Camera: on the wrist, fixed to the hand. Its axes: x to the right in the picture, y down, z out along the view.
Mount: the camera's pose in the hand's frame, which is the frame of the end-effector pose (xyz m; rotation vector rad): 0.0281 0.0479 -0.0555 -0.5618 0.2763 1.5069
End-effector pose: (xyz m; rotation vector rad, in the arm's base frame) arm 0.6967 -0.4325 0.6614 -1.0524 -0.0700 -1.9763
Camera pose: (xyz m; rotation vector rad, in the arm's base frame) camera 0.6877 -0.5038 0.6299 -0.7046 1.1406 -0.6834
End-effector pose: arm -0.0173 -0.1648 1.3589 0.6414 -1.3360 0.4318
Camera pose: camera -0.0002 -0.0944 1.3893 -0.9914 -1.3721 1.2057
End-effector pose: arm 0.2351 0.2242 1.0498 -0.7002 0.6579 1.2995
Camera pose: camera 0.1897 0.2047 0.9888 0.8054 -1.0829 -2.7650
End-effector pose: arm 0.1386 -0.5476 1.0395 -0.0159 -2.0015 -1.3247
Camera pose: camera 0.1671 -0.5799 1.1052 -1.2405 -0.7938 -0.6813
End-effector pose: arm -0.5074 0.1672 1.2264 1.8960 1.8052 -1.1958
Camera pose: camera -0.4457 0.2157 1.2251 2.1806 0.2623 0.1051
